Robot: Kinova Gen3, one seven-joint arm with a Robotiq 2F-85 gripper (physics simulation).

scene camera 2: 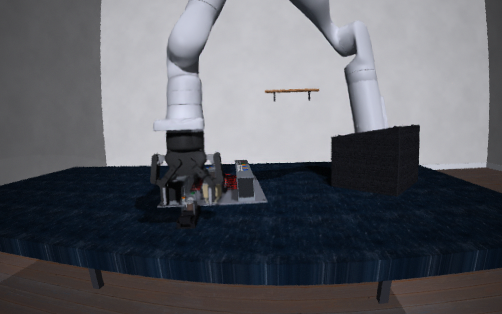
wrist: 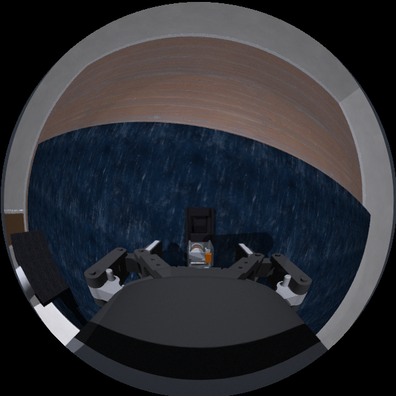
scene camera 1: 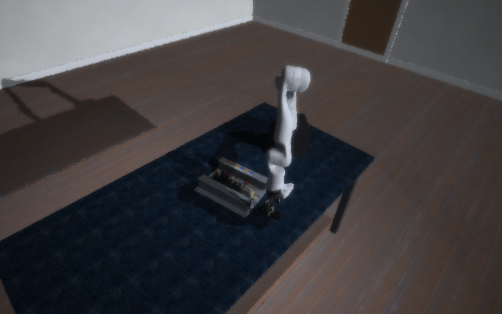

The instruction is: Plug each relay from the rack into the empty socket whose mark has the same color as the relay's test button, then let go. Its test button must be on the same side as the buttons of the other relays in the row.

I see my gripper [scene camera 2: 188,204] and a black rack [wrist: 198,220].
